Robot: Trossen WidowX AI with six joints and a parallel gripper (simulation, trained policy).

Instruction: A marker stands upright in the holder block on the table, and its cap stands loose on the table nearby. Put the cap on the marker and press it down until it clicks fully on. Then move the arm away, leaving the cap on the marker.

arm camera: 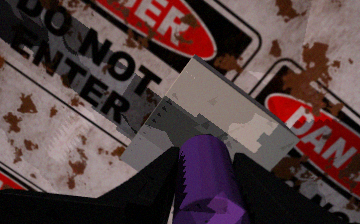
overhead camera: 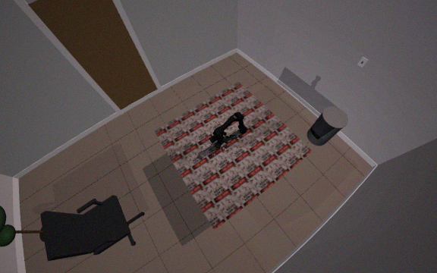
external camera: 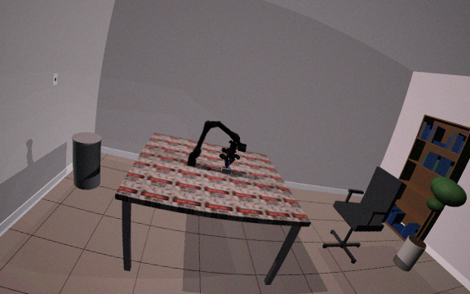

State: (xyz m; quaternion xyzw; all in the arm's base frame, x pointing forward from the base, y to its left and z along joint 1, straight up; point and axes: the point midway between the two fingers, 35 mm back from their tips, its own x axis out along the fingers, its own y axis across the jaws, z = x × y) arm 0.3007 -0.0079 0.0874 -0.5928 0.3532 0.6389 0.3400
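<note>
The purple cap is 2 cm above my gripper tip. Round my gripper tip: holder block: 4 cm below.
</note>
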